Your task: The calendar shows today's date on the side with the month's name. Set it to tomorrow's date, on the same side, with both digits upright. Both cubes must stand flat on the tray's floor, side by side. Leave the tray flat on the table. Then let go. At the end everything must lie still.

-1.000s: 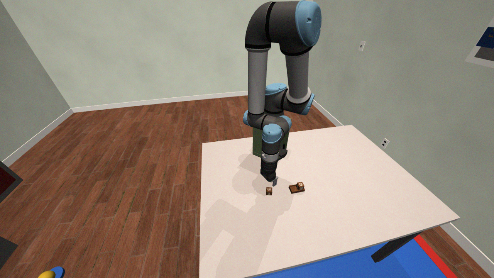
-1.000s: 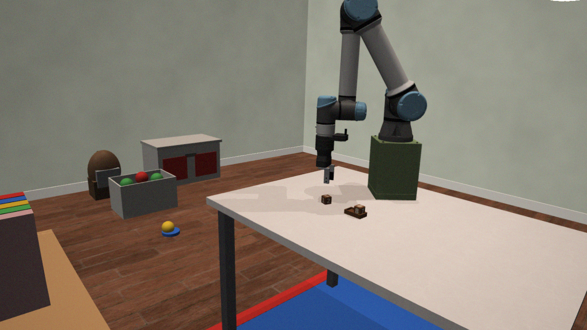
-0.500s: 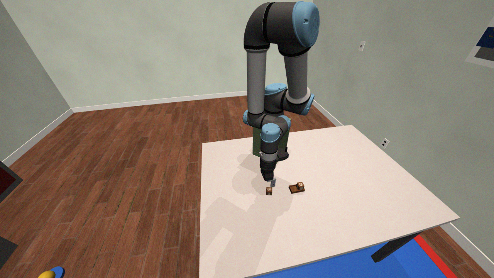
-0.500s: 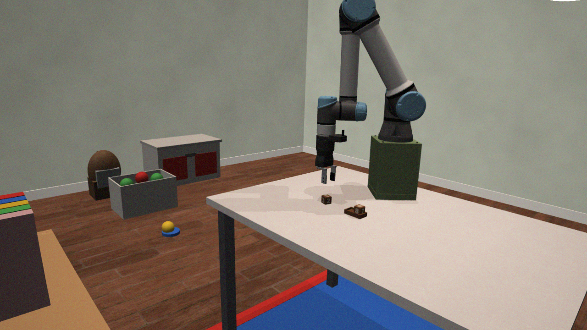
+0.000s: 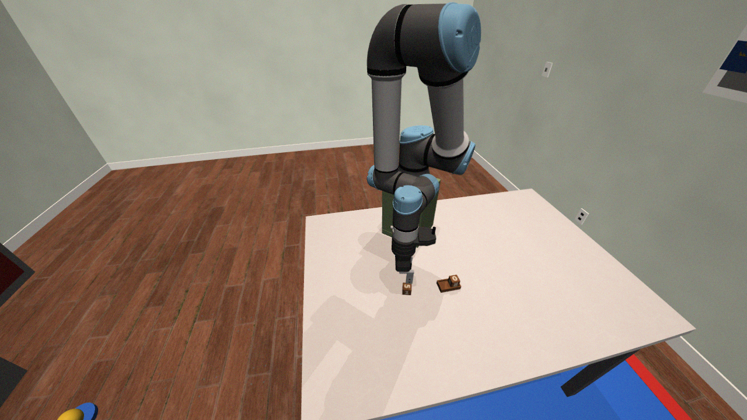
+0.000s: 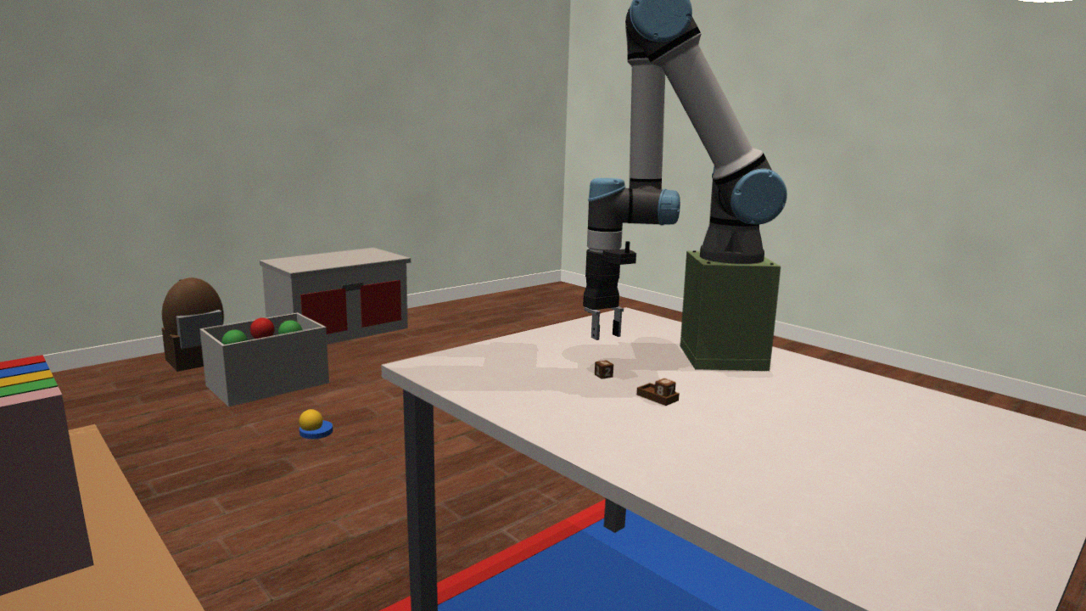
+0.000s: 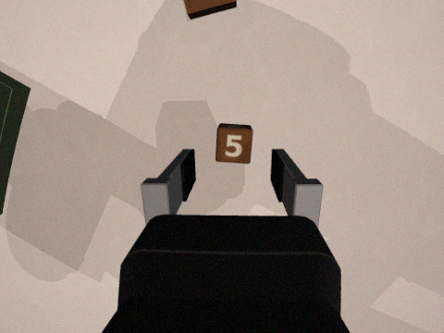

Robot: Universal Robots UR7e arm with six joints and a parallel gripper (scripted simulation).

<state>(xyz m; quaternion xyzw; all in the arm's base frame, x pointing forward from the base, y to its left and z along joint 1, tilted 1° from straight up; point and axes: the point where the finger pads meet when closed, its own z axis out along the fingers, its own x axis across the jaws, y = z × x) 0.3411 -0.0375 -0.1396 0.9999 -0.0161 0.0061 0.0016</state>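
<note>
My hand is 90 mm above the brown cube.
</note>
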